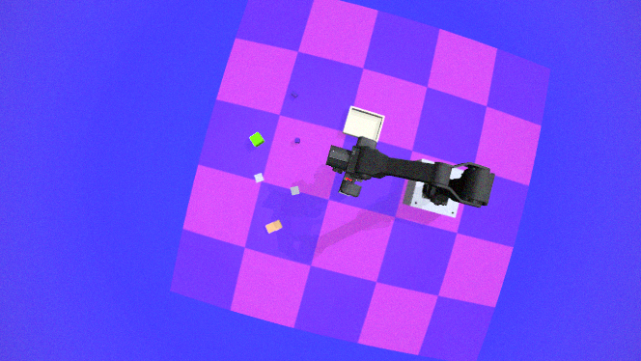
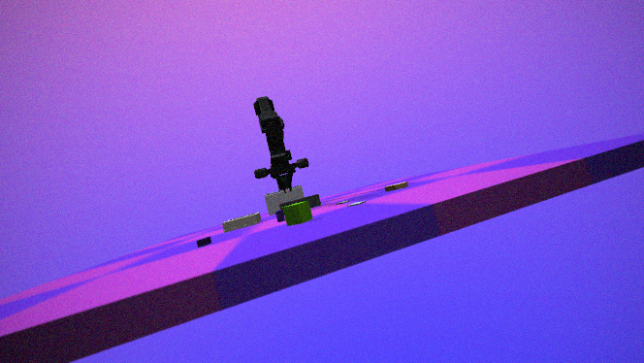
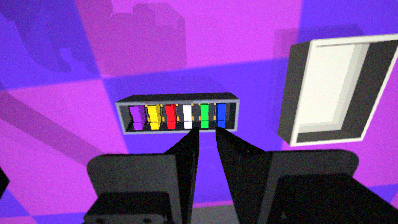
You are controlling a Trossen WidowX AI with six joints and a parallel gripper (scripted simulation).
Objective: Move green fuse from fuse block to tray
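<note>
My gripper tip is now 5 cm above the green fuse. Round my gripper tip: white tray (17 cm to the right, 7 cm below, 1 cm behind).
</note>
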